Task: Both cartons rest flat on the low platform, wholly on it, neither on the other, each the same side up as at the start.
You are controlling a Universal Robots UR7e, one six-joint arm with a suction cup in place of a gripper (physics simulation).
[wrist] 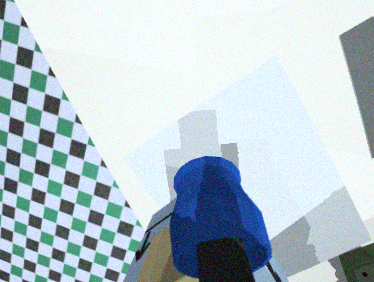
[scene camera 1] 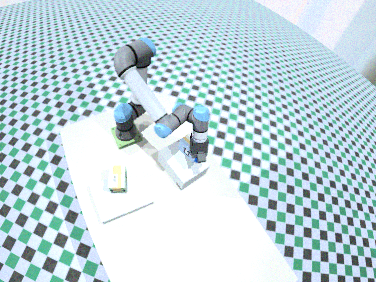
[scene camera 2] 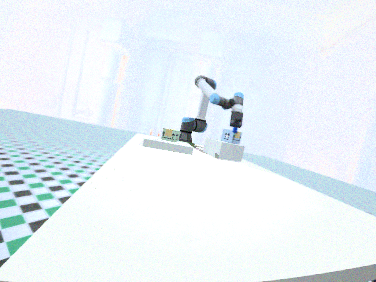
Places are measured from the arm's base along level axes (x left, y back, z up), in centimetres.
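Pixels of known places: hand, tool point: [wrist: 207, 184] [scene camera 2: 234, 132]; arm's base, link origin: [scene camera 1: 126, 132] [scene camera 2: 184, 140].
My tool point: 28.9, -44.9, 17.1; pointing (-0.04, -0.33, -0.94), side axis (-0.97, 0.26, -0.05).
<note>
For each thing: its top centre in the pictures, then the offset to it from my tool point, as dx, dy, dz. "*": a spot on its surface instead. Level surfaces: height alone.
- blue carton, top centre: [scene camera 1: 193, 142] [scene camera 2: 232, 130] +2.5, +10.6, +1.2
- tall white block, top centre: [wrist: 249, 200] [scene camera 1: 184, 158] [scene camera 2: 224, 141] -3.2, +7.8, -8.5
- yellow carton, top centre: [scene camera 1: 116, 176] [scene camera 2: 172, 129] -43.9, +10.4, -7.4
- low white platform, top centre: [scene camera 1: 120, 193] [scene camera 2: 168, 140] -45.6, +3.3, -15.7
- white table, surface height: dz -20.5
- low platform's grey side, surface spot: [wrist: 361, 75] * -29.4, -0.1, -18.9
The blue carton [scene camera 1: 185, 146] [scene camera 2: 227, 136] [wrist: 151, 256] stands upright on the tall white block [scene camera 1: 190, 176] [scene camera 2: 230, 152] [wrist: 285, 125], tape and arrow marks showing. My suction cup [scene camera 1: 196, 160] [scene camera 2: 235, 130] [wrist: 207, 167] is low at the carton's outer side and hides part of it. Around the cup's tip the wrist view shows block top, not carton, and no hold shows. The exact gap is hidden. The green and yellow carton [scene camera 1: 118, 179] [scene camera 2: 170, 134] lies on the low white platform [scene camera 1: 127, 210] [scene camera 2: 167, 146].
The robot base on its green plate [scene camera 1: 120, 141] stands behind the platform and the block on the white table [scene camera 1: 200, 235] [scene camera 2: 200, 220]. The arm reaches over to the block. The low platform's grey side [wrist: 361, 75] shows at the right of the wrist view.
</note>
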